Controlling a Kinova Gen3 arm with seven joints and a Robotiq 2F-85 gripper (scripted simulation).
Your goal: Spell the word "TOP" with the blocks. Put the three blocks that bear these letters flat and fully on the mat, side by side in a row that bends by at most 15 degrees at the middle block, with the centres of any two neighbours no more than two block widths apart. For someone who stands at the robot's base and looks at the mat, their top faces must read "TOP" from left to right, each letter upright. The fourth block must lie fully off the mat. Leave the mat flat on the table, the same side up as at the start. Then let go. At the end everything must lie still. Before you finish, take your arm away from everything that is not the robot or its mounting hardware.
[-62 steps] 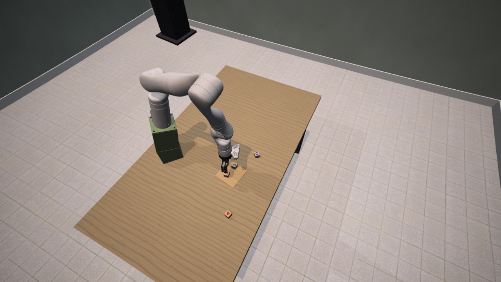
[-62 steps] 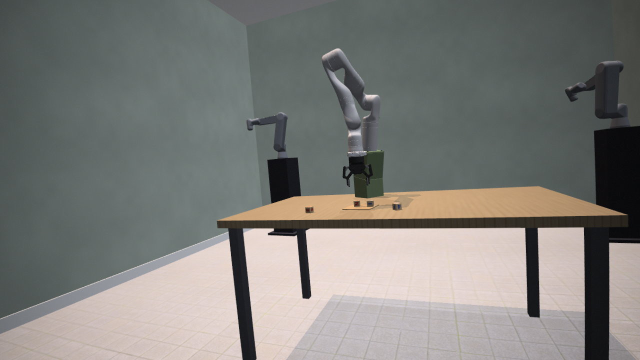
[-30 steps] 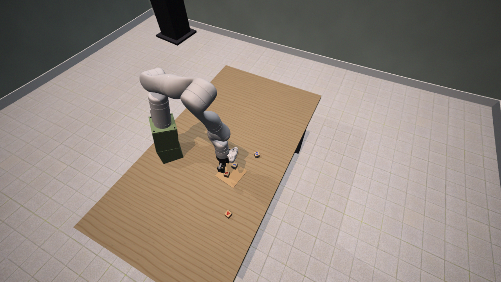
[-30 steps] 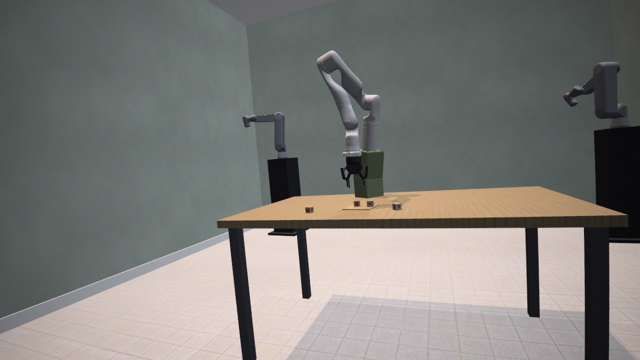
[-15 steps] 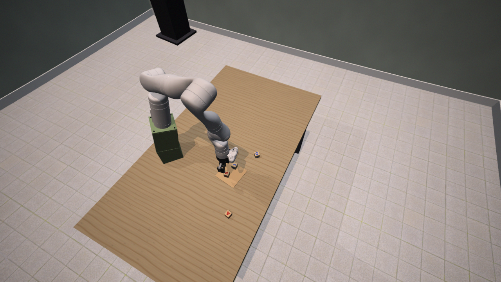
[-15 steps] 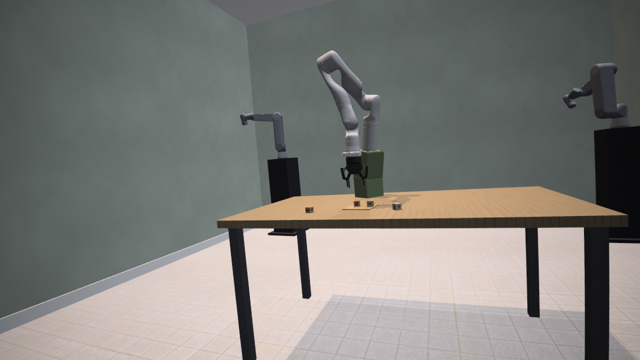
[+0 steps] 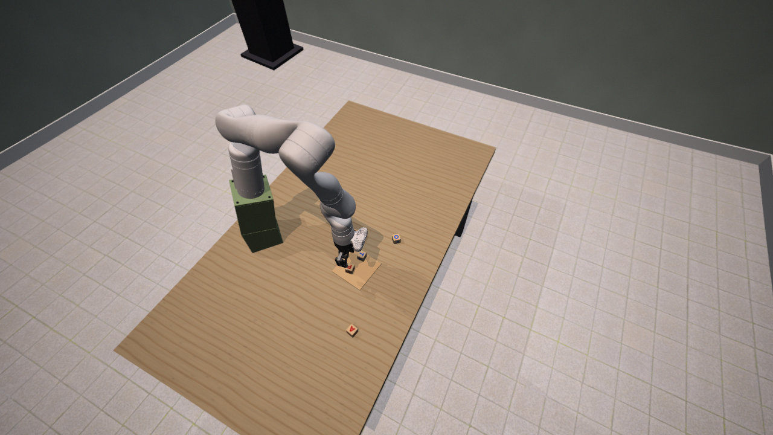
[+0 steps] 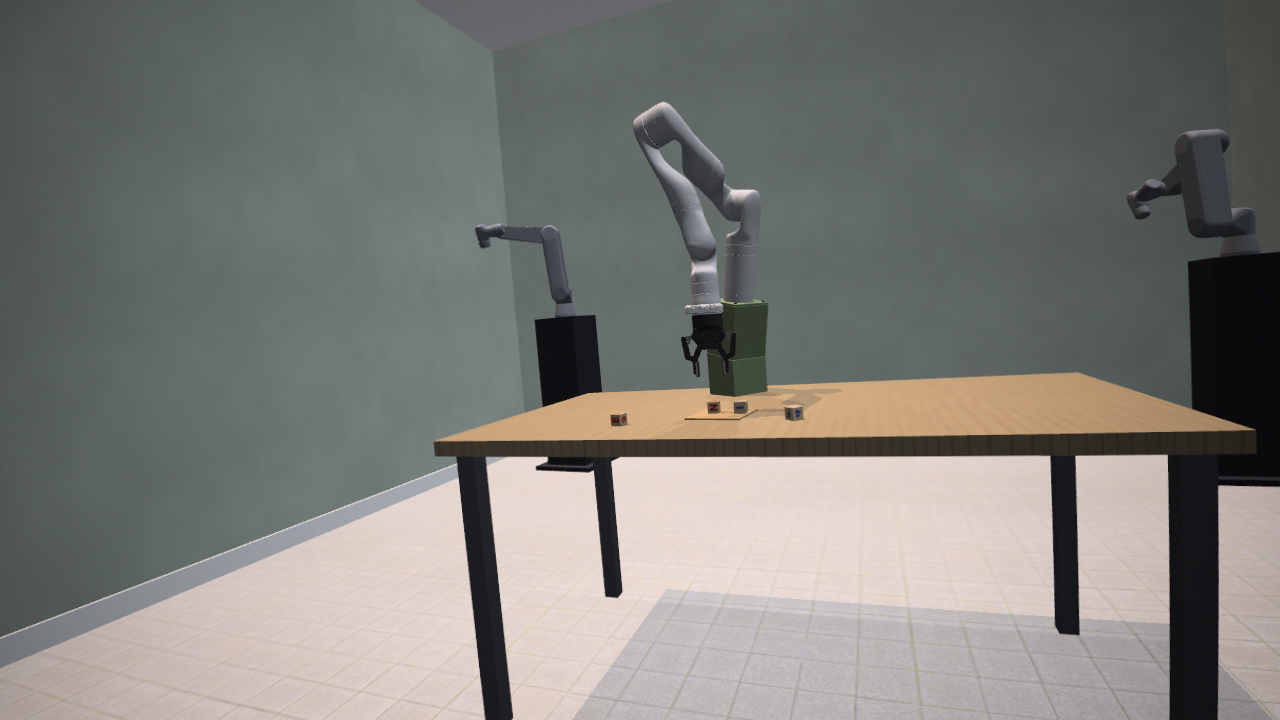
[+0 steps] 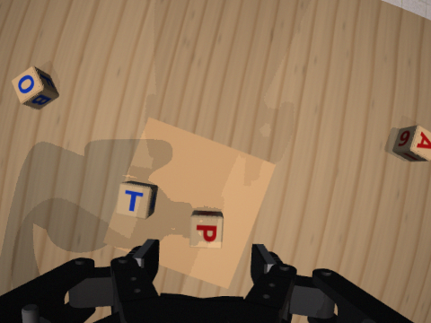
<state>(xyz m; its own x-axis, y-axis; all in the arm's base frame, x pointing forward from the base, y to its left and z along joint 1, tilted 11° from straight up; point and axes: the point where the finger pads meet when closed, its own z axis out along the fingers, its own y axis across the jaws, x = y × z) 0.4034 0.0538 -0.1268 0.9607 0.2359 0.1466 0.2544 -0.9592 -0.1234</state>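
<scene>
My hand is 1 cm short of the tan mat, 2 cm to the right of it and 11 cm above it.
</scene>
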